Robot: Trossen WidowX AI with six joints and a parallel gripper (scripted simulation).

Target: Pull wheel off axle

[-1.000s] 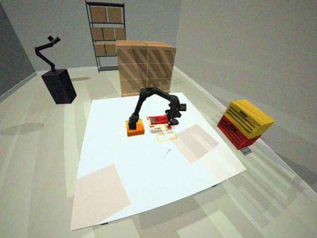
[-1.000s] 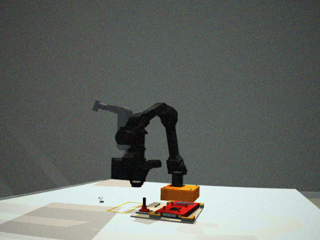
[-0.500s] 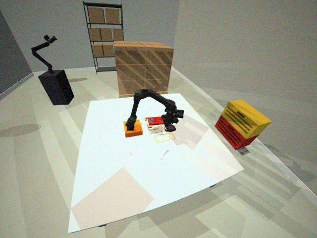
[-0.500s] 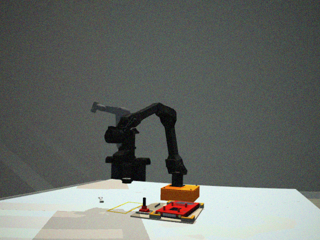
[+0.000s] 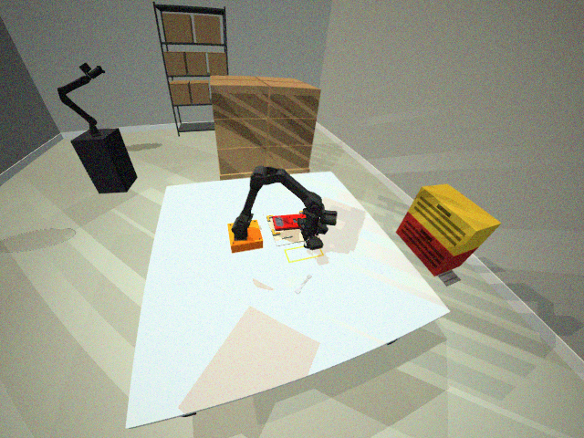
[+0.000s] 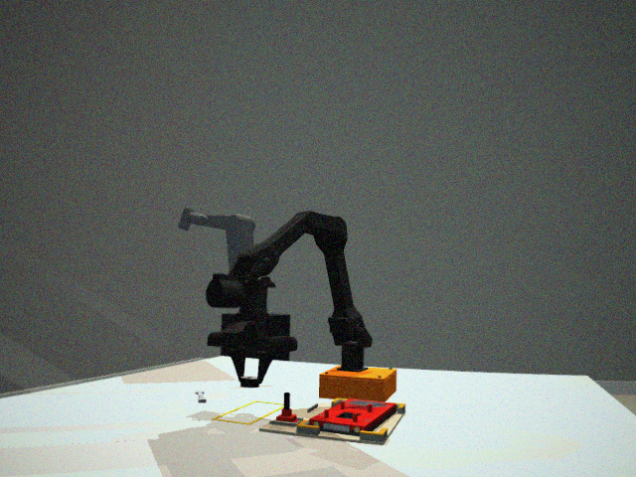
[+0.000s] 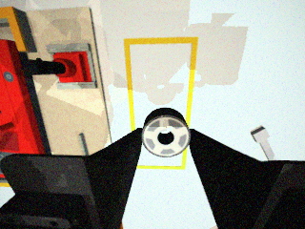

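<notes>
The wheel lies right at my gripper tip.
</notes>
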